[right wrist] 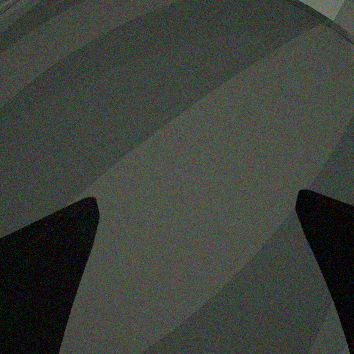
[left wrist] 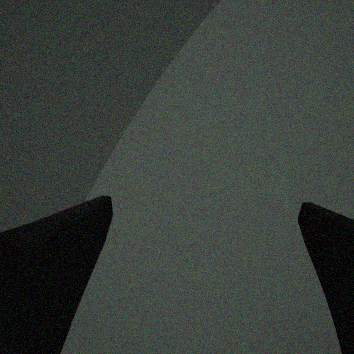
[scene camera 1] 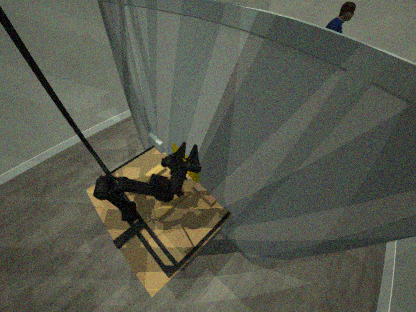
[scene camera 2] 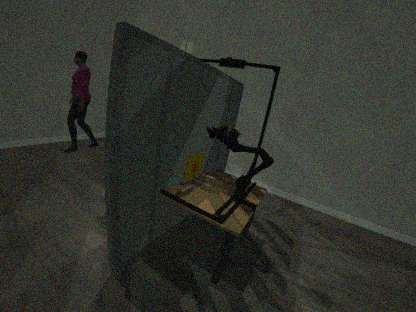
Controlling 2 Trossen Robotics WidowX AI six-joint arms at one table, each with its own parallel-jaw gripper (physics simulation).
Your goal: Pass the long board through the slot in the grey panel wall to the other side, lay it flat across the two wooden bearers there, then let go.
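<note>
The grey panel wall [scene camera 1: 295, 125] [scene camera 2: 145, 115] stands upright along the table's edge in both scene views. A yellow patch [scene camera 1: 195, 176] [scene camera 2: 194, 166] shows low on it, partly behind the right gripper in scene camera 1. My right gripper [scene camera 1: 189, 145] [right wrist: 200, 204] is open and empty, raised above the table near the wall. My left gripper [scene camera 2: 209, 131] [left wrist: 209, 210] is open and empty, raised above the table on its side of the wall. The long board, the slot's opening and the two wooden bearers cannot be told apart from the shadows on the table.
The wooden table top [scene camera 1: 150, 284] [scene camera 2: 236, 226] carries dark frame rails [scene camera 1: 157, 250] [scene camera 2: 190, 205] along its edges and a tall black post [scene camera 1: 55, 97] [scene camera 2: 270, 107]. A person [scene camera 1: 342, 17] [scene camera 2: 80, 90] is in the background.
</note>
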